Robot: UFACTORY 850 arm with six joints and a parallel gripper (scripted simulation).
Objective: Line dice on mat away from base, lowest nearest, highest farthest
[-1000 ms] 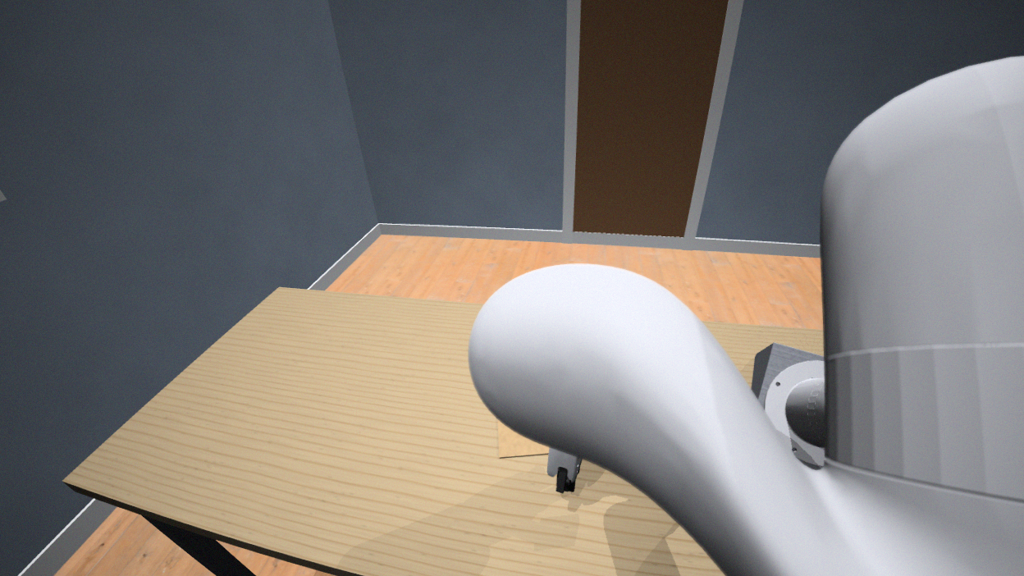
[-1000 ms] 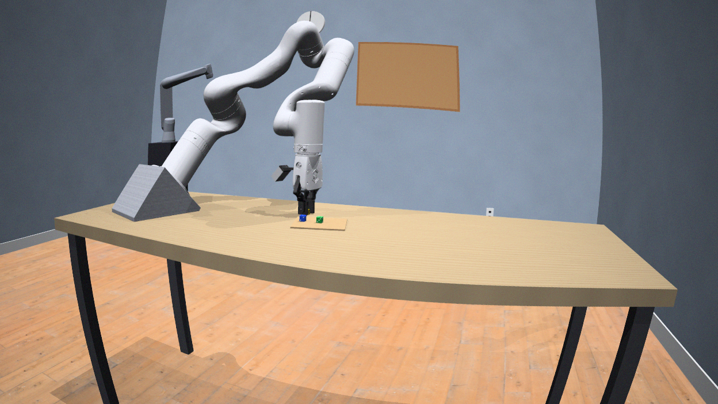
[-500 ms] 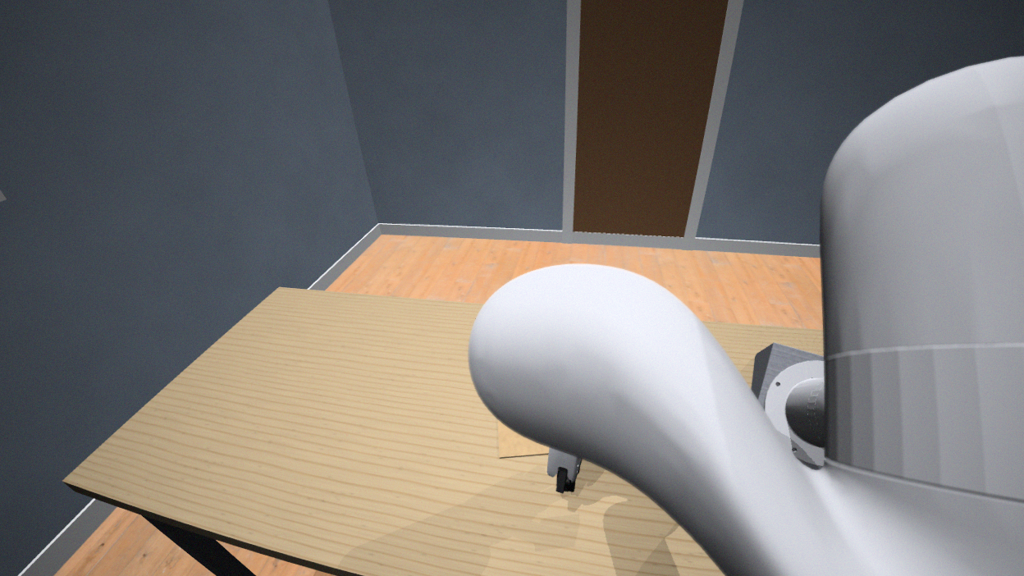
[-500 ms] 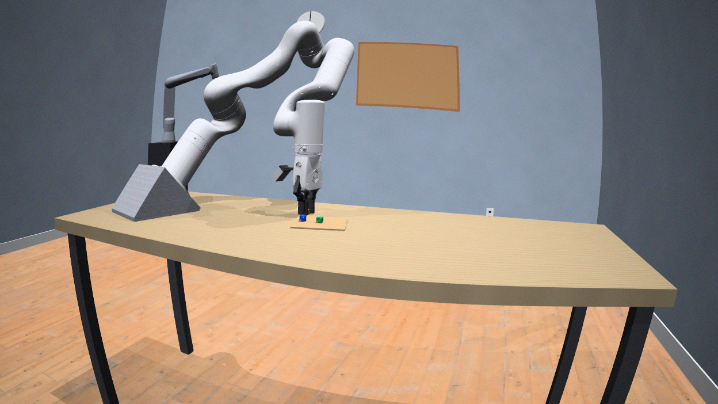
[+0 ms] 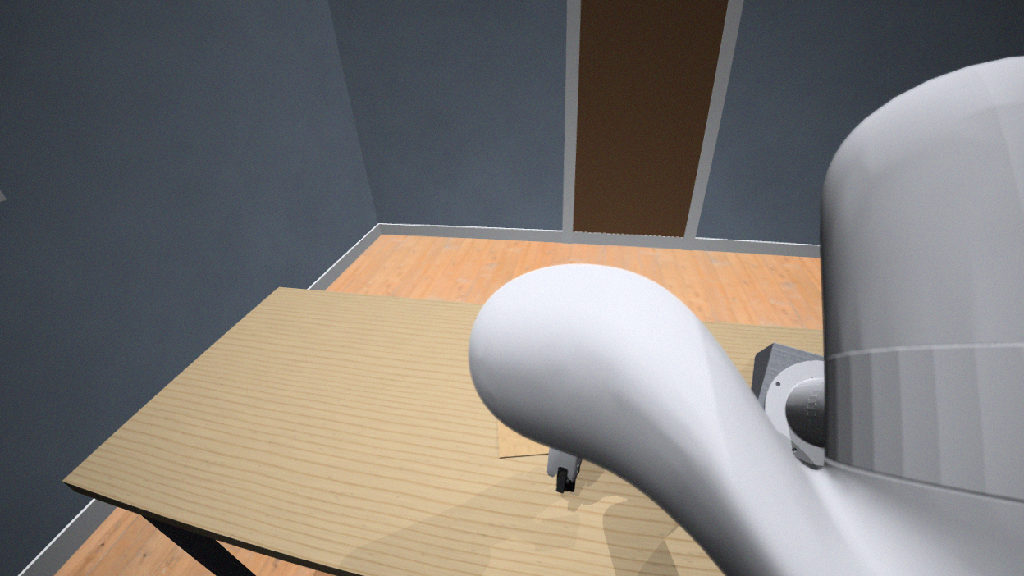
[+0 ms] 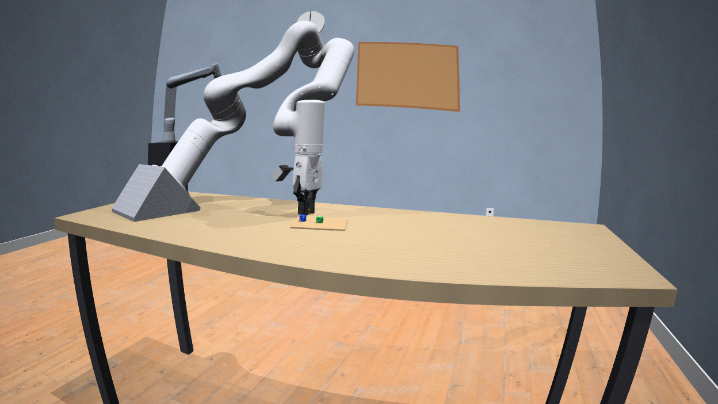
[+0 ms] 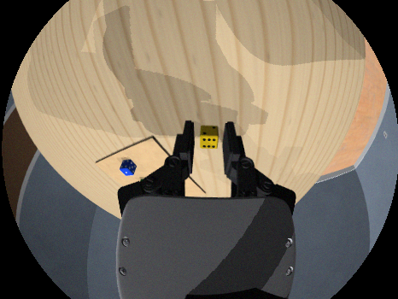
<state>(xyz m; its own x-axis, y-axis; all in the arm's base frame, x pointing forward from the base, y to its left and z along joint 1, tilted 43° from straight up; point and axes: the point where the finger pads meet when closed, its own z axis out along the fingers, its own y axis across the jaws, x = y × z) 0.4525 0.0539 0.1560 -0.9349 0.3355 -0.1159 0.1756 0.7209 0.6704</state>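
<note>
The yellow die lies 1 cm below my hand. Also, from my hand: blue die (3 cm ahead, 11 cm to the right, 1 cm below); then tan mat (8 cm ahead, 11 cm to the right, 2 cm below); then green die (8 cm ahead, 11 cm to the right, 1 cm below).
</note>
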